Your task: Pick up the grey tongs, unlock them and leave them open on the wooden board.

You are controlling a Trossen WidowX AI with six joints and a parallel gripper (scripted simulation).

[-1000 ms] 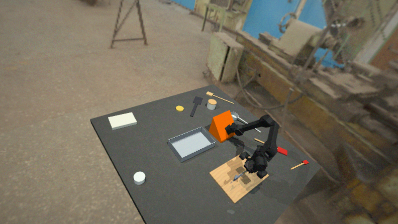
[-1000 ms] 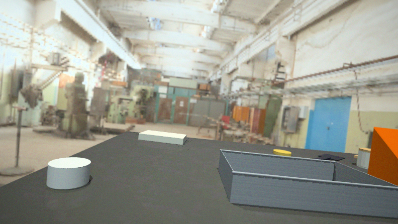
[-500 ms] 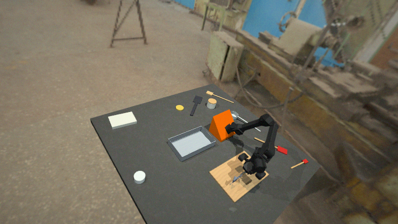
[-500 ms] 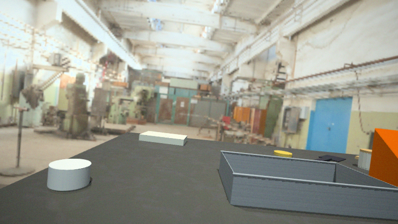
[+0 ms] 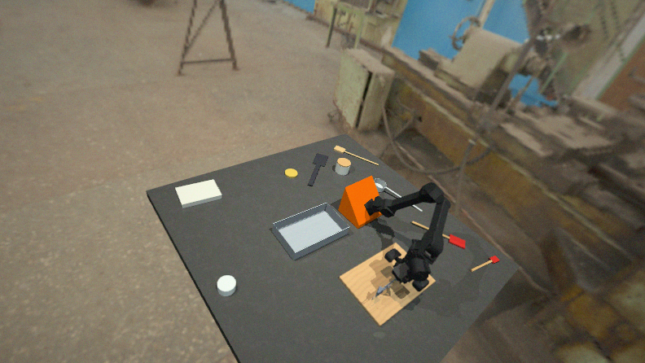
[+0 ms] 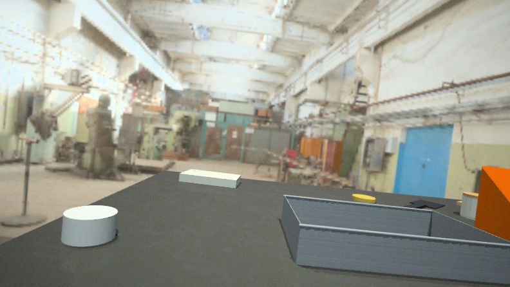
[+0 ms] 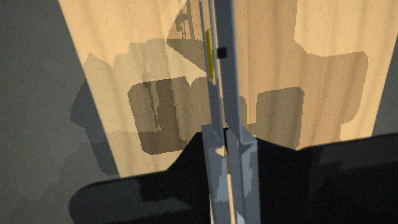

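Right now my gripper tip is 4 cm to the left of the wooden board and 4 cm above it. Also, from my gripper tip: grey roasting tin (7 cm ahead, 43 cm to the right, 2 cm below); then red-headed tool (47 cm behind, 25 cm to the left, 4 cm below); then white puck (51 cm ahead, 44 cm to the right, 3 cm below).
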